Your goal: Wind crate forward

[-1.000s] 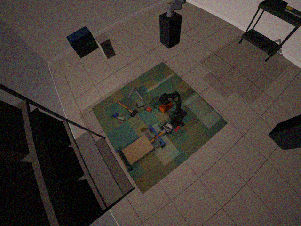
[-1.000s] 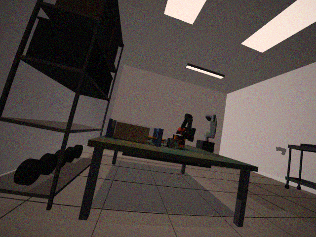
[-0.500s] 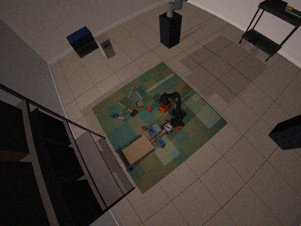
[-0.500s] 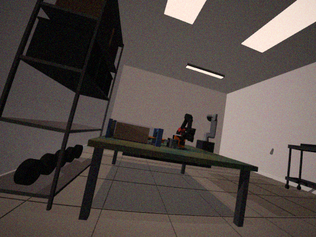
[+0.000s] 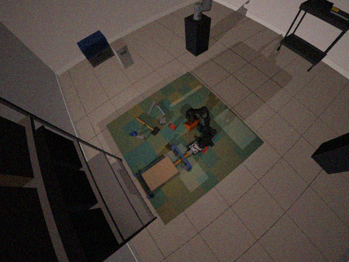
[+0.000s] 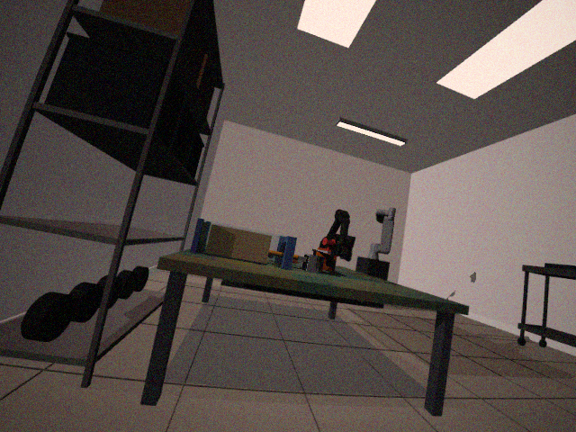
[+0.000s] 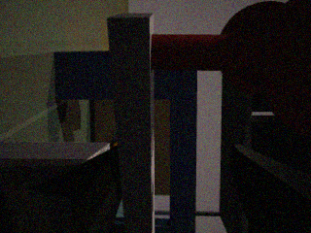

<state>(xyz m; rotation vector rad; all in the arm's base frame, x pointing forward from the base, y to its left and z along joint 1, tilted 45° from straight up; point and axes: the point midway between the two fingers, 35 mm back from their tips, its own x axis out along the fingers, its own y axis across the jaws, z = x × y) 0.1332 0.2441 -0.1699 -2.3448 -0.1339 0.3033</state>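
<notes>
My gripper tip is 1 cm to the right of the red-knobbed crank handle, 1 cm past it and 1 cm above it. Also, from my gripper tip: red knob: 4 cm to the left, 3 cm behind, 2 cm above; then winch: 10 cm below, 6 cm to the right; then grey block: 53 cm to the right, 12 cm below, 9 cm ahead.
</notes>
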